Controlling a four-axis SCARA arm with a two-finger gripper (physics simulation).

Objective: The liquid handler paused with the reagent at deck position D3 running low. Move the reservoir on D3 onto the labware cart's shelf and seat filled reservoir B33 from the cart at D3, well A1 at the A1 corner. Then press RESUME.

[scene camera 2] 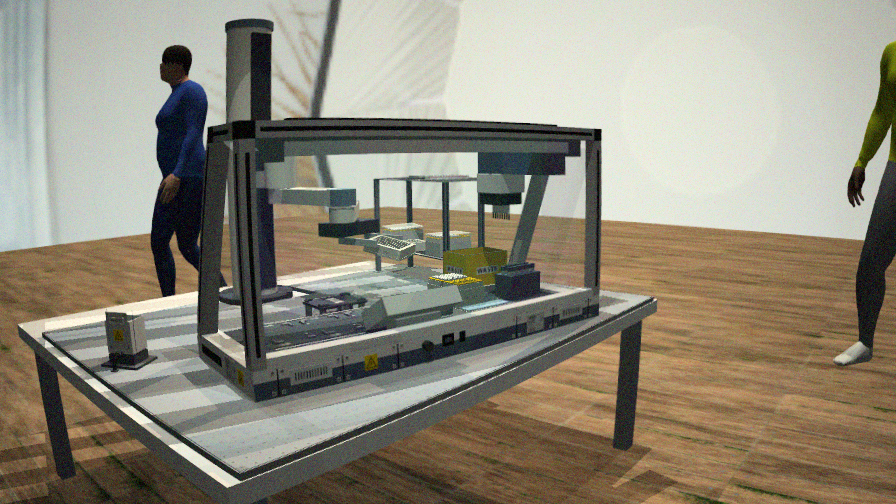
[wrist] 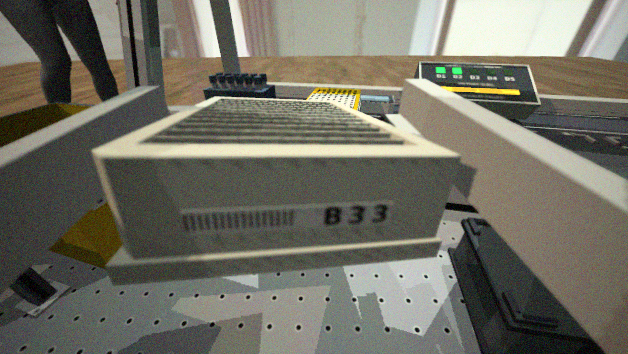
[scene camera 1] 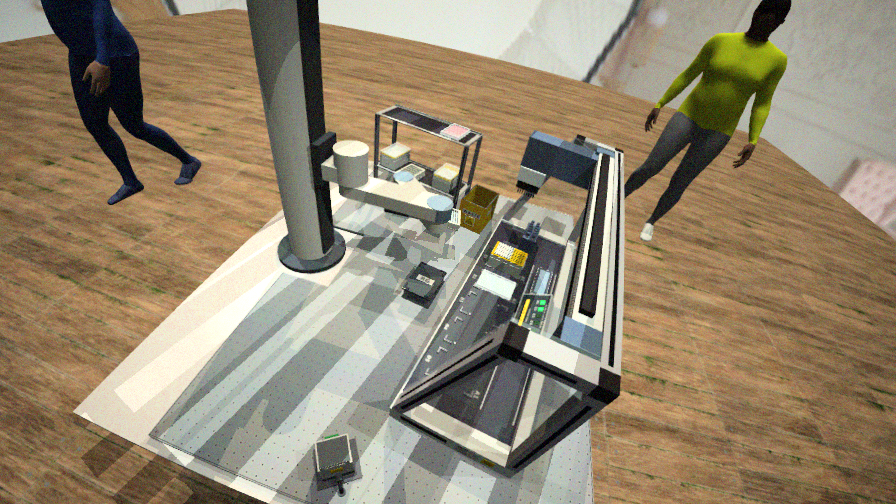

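My gripper is shut on reservoir B33, a cream block with a slotted top. It holds B33 in the air, in front of the cart. B33's label faces the wrist camera; its A1 corner cannot be made out. Deck position D3 shows corner marks and no reservoir on them. A flat pale reservoir-like piece lies on the cart's lower shelf, partly hidden by the arm. The status panel shows green lamps at D1 and D2 and a yellow bar.
A dark stand is on the bench. The yellow waste bin is beside the cart. A yellow tip rack and a white plate sit on the deck. The pipetting head hangs at the deck's far end.
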